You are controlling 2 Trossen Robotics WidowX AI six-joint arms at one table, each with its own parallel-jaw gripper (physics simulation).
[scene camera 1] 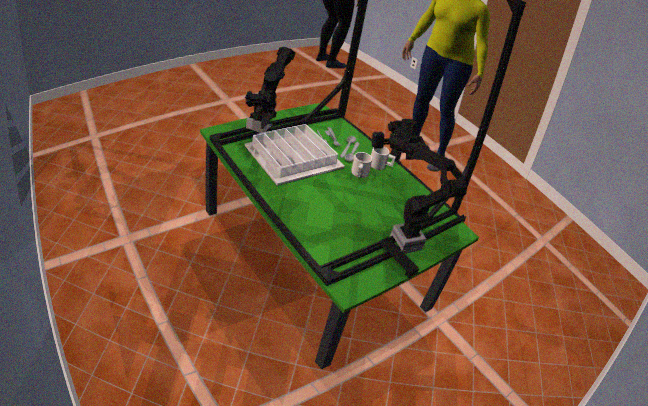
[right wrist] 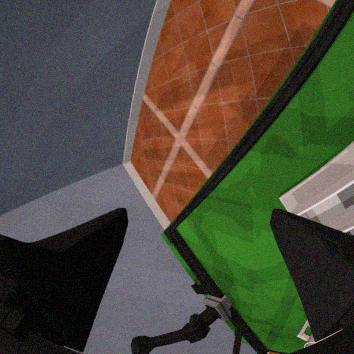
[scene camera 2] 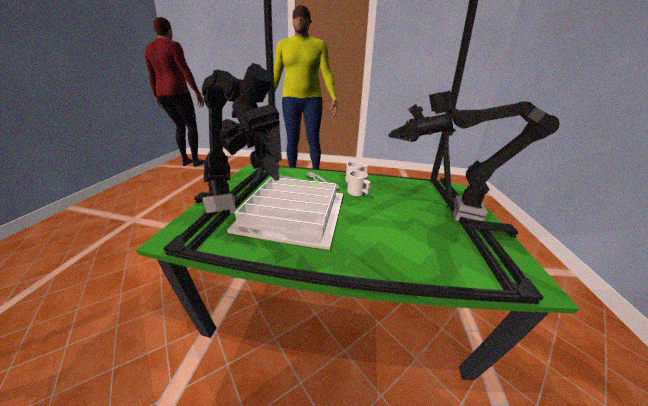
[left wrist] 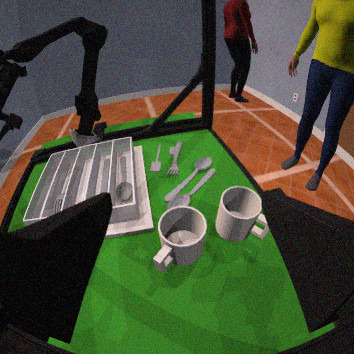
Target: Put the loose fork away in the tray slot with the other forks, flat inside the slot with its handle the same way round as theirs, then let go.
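Observation:
The loose fork [left wrist: 174, 161] lies on the green table right of the tray in the left wrist view, tines toward that camera and handle away. The white tray [scene camera 1: 311, 173] [scene camera 2: 336, 220] [left wrist: 143, 190] has long parallel slots. A fork [left wrist: 58, 204] shows in one of its left slots, tines at the near end; the rest is hard to make out. My left gripper [scene camera 2: 393, 134] [left wrist: 188, 199] is open and empty, above the table behind the mugs and cutlery as seen by its wrist camera. My right gripper [scene camera 2: 274, 175] [right wrist: 201, 217] is open and empty, over the tray's back left corner in scene camera 2.
A small flat utensil [left wrist: 156, 165] lies between tray and loose fork. Two loose spoons [left wrist: 203, 163] [left wrist: 178, 200] lie right of the fork. Two mugs [scene camera 1: 361, 167] [scene camera 1: 379, 160] stand near them. A spoon [left wrist: 124, 191] lies in the tray's right slot. Black rails edge the table.

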